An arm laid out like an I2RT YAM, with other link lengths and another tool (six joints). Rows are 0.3 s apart.
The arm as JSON. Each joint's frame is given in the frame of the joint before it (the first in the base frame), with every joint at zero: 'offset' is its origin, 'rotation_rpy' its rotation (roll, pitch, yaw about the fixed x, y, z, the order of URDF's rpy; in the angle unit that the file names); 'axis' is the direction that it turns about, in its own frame. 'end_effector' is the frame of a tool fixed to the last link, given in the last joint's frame.
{
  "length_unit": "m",
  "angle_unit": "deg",
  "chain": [
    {
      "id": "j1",
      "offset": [
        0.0,
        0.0,
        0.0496
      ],
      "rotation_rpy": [
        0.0,
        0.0,
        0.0
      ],
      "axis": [
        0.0,
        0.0,
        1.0
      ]
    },
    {
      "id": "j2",
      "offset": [
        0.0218,
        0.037,
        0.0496
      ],
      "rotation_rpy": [
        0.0,
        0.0,
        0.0
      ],
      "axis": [
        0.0,
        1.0,
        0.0
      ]
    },
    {
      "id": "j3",
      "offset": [
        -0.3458,
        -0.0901,
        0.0
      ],
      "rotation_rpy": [
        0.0,
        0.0,
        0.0
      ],
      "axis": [
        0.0,
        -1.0,
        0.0
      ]
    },
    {
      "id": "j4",
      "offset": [
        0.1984,
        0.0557,
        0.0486
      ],
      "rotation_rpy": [
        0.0,
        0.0,
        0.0
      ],
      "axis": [
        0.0,
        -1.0,
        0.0
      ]
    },
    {
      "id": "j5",
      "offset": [
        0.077,
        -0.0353,
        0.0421
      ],
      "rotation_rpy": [
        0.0,
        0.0,
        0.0
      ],
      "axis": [
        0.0,
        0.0,
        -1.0
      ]
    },
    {
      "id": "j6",
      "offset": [
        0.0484,
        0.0,
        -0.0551
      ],
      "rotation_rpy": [
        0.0,
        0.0,
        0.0
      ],
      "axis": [
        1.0,
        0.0,
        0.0
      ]
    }
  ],
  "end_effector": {
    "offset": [
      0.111,
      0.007,
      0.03
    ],
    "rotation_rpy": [
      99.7,
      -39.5,
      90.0
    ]
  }
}
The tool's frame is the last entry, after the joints.
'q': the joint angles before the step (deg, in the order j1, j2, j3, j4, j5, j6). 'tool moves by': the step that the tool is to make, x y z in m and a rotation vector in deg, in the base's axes. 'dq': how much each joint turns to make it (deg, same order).
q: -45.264, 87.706, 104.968, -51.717, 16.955, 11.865
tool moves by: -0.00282, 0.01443, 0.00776, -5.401, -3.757, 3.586
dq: -0.016, -5.816, -10.344, 11.803, -2.513, -2.925
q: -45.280, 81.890, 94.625, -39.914, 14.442, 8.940
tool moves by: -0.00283, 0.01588, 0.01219, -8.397, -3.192, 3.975
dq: 0.102, -5.773, -10.807, 14.400, -2.182, -4.982
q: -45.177, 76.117, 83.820, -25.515, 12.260, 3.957
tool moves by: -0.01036, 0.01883, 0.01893, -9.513, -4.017, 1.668
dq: 0.519, -5.625, -9.498, 14.309, -0.272, -4.145
